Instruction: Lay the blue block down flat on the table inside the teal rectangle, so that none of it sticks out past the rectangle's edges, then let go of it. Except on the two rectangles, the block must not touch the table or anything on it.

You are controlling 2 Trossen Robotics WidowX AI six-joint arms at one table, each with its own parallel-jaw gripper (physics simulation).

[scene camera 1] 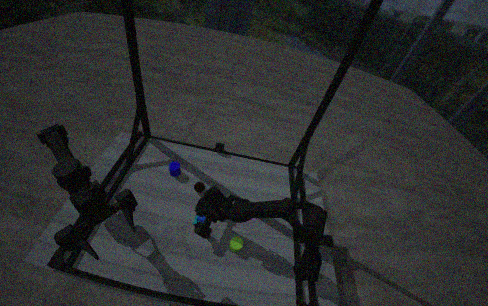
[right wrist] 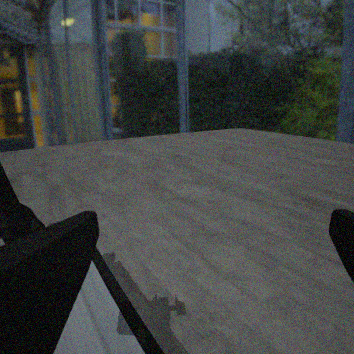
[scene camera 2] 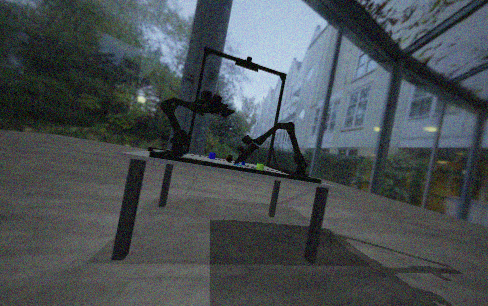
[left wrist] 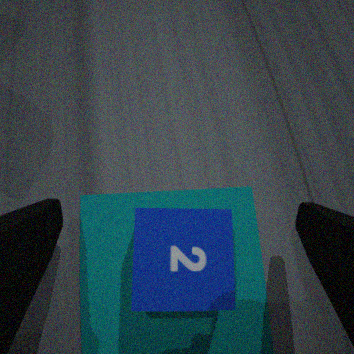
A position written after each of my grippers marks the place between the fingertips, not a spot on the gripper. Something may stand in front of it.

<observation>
My left gripper [left wrist: 181, 212] is open, with nothing in its grasp. My right gripper [scene camera 1: 116, 244] is open and holds nothing. I also see a teal rectangle [left wrist: 106, 230].
My right gripper is seen too in the right wrist view [right wrist: 214, 222].
</observation>
